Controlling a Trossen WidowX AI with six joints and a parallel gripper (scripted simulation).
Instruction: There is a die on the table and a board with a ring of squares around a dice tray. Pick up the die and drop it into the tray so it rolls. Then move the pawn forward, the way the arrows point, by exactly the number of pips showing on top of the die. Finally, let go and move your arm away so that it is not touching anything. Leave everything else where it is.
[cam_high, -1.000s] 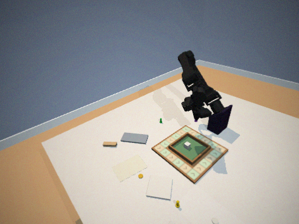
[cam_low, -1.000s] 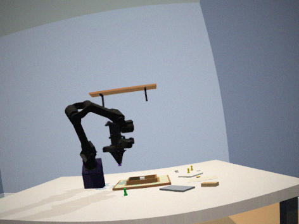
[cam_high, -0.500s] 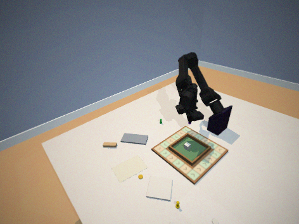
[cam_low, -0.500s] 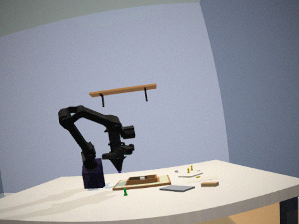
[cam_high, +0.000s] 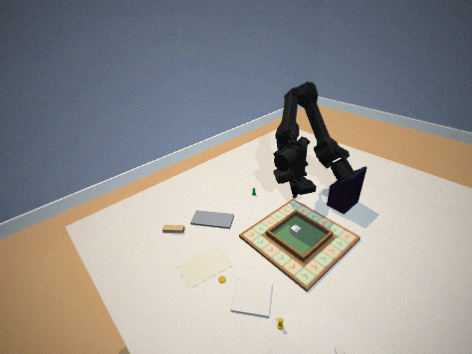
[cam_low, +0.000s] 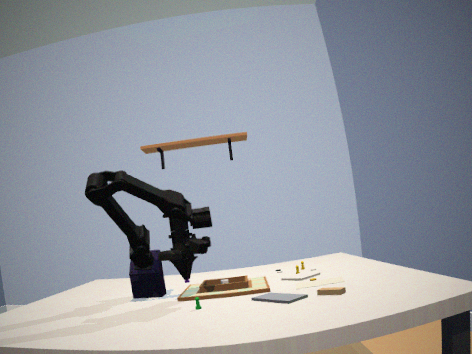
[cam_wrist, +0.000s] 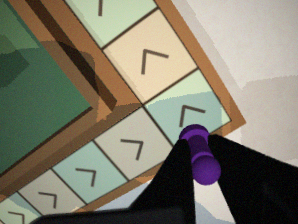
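Right now my gripper tip is 10 mm below the purple pawn. From my gripper tip the other things lie so: grey die (100 mm to the left, 100 mm ahead, 40 mm below); green pawn (170 mm to the right, 50 mm below, 50 mm ahead); green dice tray (120 mm to the left, 100 mm ahead, 60 mm below).
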